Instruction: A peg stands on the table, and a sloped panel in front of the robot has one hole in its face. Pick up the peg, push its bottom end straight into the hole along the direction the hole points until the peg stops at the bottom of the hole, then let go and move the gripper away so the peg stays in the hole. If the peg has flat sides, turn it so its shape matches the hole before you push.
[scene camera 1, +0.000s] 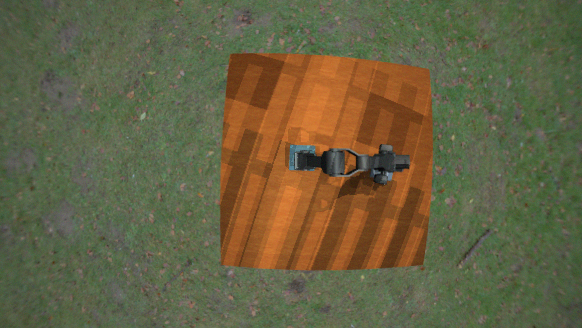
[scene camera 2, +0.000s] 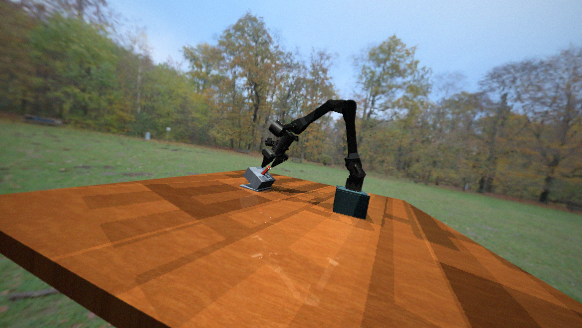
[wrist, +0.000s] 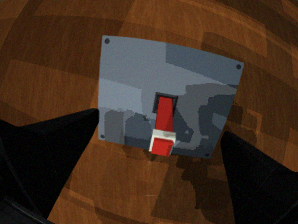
My gripper (wrist: 162, 126) is open, holding nothing. I also see a red peg (wrist: 163, 138).
